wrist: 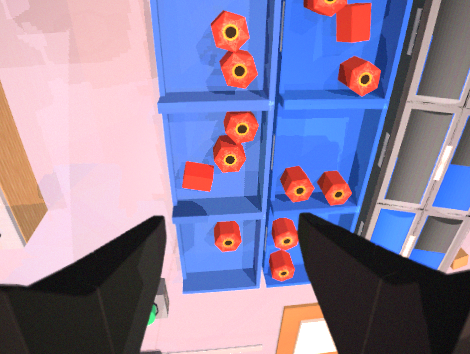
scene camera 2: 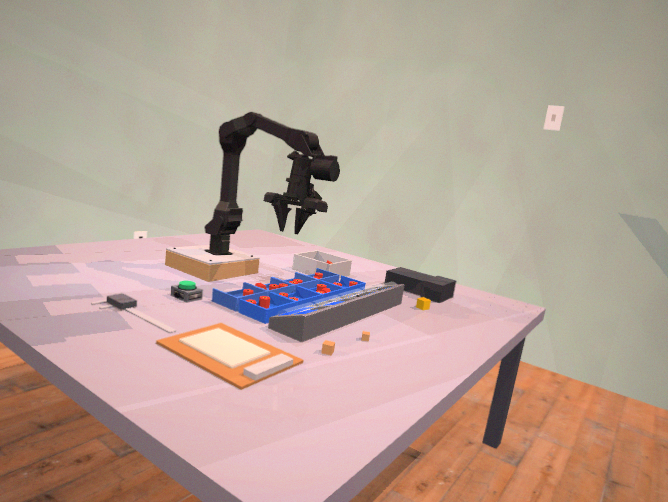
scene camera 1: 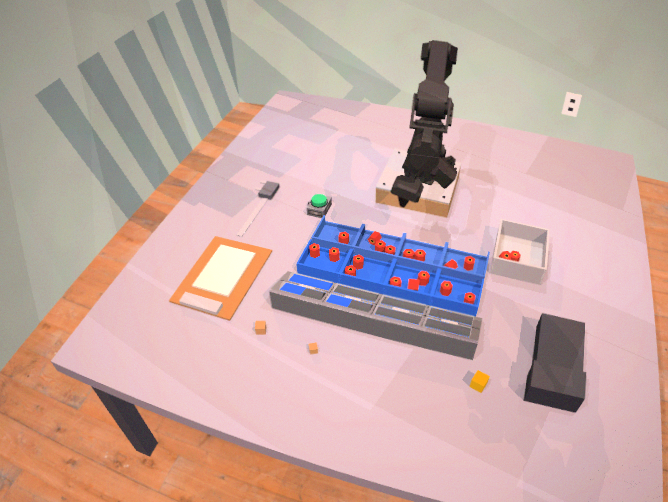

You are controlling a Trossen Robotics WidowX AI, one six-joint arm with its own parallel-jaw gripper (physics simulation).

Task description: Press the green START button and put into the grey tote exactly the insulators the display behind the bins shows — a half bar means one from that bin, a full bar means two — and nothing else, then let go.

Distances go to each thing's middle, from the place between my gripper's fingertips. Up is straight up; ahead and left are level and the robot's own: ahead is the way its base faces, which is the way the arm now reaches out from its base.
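The grey tote [scene camera 1: 531,242] has my gripper 270 mm to the right of it, 130 mm past it and 140 mm above it. Counting from my hand, I find the dark box [scene camera 1: 556,379] 440 mm to the left, 160 mm ahead and 140 mm below, while the grey tool [scene camera 2: 121,301] is 430 mm to the right, 30 mm ahead and 160 mm below.
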